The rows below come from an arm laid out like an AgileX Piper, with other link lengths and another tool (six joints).
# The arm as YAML. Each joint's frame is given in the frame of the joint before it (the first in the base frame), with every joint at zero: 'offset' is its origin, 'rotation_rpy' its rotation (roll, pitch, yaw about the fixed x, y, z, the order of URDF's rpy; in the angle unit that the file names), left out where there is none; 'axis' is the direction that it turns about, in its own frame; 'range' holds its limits. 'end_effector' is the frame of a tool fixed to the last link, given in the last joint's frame.
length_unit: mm
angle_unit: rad
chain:
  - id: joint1
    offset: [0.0, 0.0, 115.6]
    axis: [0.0, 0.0, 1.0]
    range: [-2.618, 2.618]
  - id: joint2
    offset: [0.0, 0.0, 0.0]
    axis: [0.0, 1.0, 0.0]
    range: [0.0, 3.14]
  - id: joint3
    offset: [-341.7, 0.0, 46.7]
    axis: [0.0, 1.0, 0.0]
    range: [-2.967, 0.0]
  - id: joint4
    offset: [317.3, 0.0, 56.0]
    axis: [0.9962, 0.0, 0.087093]
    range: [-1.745, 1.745]
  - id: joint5
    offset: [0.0, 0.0, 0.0]
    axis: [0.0, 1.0, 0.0]
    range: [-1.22, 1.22]
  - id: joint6
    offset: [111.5, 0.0, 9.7]
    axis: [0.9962, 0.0, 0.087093]
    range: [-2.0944, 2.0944]
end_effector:
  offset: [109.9, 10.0, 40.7]
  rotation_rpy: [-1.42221, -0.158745, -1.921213]
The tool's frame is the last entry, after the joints.
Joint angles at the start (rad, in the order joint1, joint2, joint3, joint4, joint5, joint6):
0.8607, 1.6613, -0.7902, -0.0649, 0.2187, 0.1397
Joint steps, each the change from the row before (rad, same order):
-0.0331, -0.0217, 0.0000, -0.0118, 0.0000, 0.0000
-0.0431, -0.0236, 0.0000, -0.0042, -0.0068, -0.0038
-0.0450, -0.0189, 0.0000, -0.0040, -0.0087, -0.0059
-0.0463, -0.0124, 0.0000, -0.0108, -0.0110, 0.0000
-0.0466, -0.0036, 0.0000, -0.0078, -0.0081, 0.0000
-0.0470, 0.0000, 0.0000, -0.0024, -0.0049, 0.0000
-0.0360, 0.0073, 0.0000, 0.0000, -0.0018, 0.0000
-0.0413, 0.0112, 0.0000, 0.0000, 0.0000, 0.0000
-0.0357, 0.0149, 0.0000, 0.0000, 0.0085, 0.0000
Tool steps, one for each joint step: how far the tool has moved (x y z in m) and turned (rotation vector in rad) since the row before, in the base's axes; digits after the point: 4 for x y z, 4 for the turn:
0.0125, -0.0098, 0.0102, 0.0106, -0.0207, -0.0249
0.0159, -0.0126, 0.0122, 0.0185, -0.0245, -0.0367
0.0159, -0.0140, 0.0103, 0.0146, -0.0240, -0.0370
0.0160, -0.0153, 0.0077, 0.0097, -0.0226, -0.0385
0.0149, -0.0165, 0.0030, 0.0030, -0.0125, -0.0409
0.0139, -0.0177, 0.0008, 0.0016, -0.0048, -0.0451
0.0099, -0.0142, -0.0032, -0.0029, 0.0047, -0.0359
0.0104, -0.0169, -0.0054, -0.0058, 0.0096, -0.0413
0.0072, -0.0158, -0.0085, -0.0118, 0.0202, -0.0364

